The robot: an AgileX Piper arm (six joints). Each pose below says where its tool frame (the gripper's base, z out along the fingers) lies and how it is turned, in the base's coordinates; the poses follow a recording.
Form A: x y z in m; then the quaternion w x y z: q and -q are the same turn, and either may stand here.
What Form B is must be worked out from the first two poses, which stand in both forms.
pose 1, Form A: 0.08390, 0.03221, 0.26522, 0.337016, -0.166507, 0.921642, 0.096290
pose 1, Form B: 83.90, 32.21, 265.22; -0.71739, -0.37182, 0.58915; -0.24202, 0.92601, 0.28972; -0.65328, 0.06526, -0.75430
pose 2, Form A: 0.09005, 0.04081, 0.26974, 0.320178, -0.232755, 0.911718, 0.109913
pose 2, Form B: 90.05, 40.81, 269.74; -0.68662, -0.49480, 0.53266; -0.35403, 0.86749, 0.34947; -0.63499, 0.05137, -0.77081
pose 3, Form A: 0.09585, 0.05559, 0.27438, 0.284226, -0.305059, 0.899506, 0.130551
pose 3, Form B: 95.85, 55.59, 274.38; -0.65231, -0.62302, 0.43167; -0.47459, 0.77979, 0.40827; -0.59098, 0.06145, -0.80434
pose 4, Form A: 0.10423, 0.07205, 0.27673, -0.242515, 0.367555, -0.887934, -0.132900
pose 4, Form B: 104.23, 72.05, 276.73; -0.61218, -0.71719, 0.33298; -0.58827, 0.69448, 0.41429; -0.52837, 0.05774, -0.84705
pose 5, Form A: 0.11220, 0.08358, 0.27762, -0.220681, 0.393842, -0.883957, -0.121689
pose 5, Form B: 112.20, 83.58, 277.62; -0.59238, -0.74999, 0.29429; -0.64257, 0.66016, 0.38896; -0.48600, 0.04131, -0.87298
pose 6, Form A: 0.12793, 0.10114, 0.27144, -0.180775, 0.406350, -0.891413, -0.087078
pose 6, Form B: 127.93, 101.14, 271.44; -0.60440, -0.75593, 0.25152; -0.69297, 0.65459, 0.30216; -0.39306, 0.00833, -0.91948
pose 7, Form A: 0.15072, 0.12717, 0.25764, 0.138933, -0.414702, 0.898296, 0.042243
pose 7, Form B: 150.72, 127.17, 257.64; -0.61744, -0.75679, 0.21457; -0.73331, 0.65248, 0.19112; -0.28464, -0.03934, -0.95783
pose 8, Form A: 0.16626, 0.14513, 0.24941, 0.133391, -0.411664, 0.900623, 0.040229
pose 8, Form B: 166.26, 145.13, 249.41; -0.62548, -0.75224, 0.20715; -0.73078, 0.65783, 0.18229; -0.27339, -0.03736, -0.96118
